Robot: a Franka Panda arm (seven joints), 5 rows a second.
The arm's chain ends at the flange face. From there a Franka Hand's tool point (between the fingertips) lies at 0.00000 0.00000 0.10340 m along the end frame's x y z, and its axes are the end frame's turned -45 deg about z.
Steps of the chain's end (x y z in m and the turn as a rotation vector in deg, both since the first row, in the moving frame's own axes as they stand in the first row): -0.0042, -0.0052, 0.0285, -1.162, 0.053, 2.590; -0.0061, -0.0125, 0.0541, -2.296, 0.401, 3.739; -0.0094, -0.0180, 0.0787, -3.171, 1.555, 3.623; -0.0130, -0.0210, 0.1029, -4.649, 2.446, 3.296
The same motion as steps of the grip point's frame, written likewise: -0.0007, -0.0051, 0.0285, -0.859, -0.784, 2.590; 0.0020, -0.0098, 0.0540, -1.907, -1.340, 3.739; 0.0038, -0.0134, 0.0785, -3.342, -1.143, 3.623; 0.0026, -0.0151, 0.1025, -5.017, -1.558, 3.296
